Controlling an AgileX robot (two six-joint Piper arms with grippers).
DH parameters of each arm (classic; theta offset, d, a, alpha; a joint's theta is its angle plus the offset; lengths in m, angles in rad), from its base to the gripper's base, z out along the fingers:
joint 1: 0 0.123 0 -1.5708
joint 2: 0.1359 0 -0.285 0
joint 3: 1.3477 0 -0.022 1.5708
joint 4: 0 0.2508 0 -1.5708
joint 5: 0 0 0.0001 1.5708
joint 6: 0 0.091 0 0
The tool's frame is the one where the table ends.
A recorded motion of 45 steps. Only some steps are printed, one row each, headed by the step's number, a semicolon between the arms.
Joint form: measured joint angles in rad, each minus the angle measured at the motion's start. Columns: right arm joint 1, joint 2, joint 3, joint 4, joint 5, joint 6; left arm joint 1, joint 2, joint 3, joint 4, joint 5, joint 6.
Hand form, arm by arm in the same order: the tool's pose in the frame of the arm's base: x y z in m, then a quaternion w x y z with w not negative. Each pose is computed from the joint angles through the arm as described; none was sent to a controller.
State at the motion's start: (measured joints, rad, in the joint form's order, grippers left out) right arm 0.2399 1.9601 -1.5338 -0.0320 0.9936 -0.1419; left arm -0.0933 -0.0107 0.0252 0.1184 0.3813 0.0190
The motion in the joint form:
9: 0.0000 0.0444 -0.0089 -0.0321 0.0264 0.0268; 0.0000 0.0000 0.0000 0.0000 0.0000 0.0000
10: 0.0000 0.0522 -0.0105 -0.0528 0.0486 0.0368; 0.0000 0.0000 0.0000 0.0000 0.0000 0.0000
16: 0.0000 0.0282 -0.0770 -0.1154 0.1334 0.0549; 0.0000 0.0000 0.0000 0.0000 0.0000 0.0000
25: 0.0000 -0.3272 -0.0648 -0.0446 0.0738 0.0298; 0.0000 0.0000 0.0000 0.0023 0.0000 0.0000
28: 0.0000 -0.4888 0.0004 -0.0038 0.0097 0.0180; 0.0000 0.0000 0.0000 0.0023 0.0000 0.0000
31: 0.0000 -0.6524 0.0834 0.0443 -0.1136 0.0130; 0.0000 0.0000 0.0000 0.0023 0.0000 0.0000
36: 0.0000 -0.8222 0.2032 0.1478 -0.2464 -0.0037; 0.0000 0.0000 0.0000 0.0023 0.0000 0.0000
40: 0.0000 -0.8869 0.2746 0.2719 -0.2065 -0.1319; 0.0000 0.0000 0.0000 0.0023 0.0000 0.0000
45: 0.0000 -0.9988 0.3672 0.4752 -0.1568 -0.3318; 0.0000 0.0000 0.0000 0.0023 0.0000 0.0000
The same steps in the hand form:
9: 0.4005 0.0928 0.2022 0.08955 -0.18987 0.97744 -0.02314; 0.0526 -0.0009 0.1712 0.59045 0.07653 0.80294 0.02826
10: 0.3998 0.0909 0.1992 0.07616 -0.18936 0.97839 -0.03303; 0.0526 -0.0009 0.1712 0.59045 0.07653 0.80294 0.02826
16: 0.4016 0.0858 0.2257 0.08149 -0.18788 0.97680 -0.06269; 0.0526 -0.0009 0.1712 0.59045 0.07653 0.80294 0.02826
25: 0.3446 0.0780 0.3606 0.27620 -0.17666 0.94452 -0.01973; 0.0526 -0.0008 0.1713 0.59045 0.07713 0.80285 0.02924
28: 0.3064 0.0721 0.3982 0.35114 -0.17303 0.92019 0.00285; 0.0526 -0.0008 0.1713 0.59045 0.07713 0.80285 0.02924
31: 0.2673 0.0663 0.4291 0.44323 -0.16289 0.88095 0.03062; 0.0526 -0.0008 0.1713 0.59045 0.07713 0.80285 0.02924
36: 0.2243 0.0622 0.4453 0.52009 -0.14761 0.83742 0.08034; 0.0526 -0.0008 0.1713 0.59045 0.07713 0.80285 0.02924
40: 0.2037 0.0656 0.4354 0.50246 -0.18858 0.83694 0.10728; 0.0526 -0.0008 0.1713 0.59045 0.07713 0.80285 0.02924
45: 0.1677 0.0709 0.4291 0.50075 -0.25174 0.81314 0.15712; 0.0526 -0.0008 0.1713 0.59045 0.07713 0.80285 0.02924

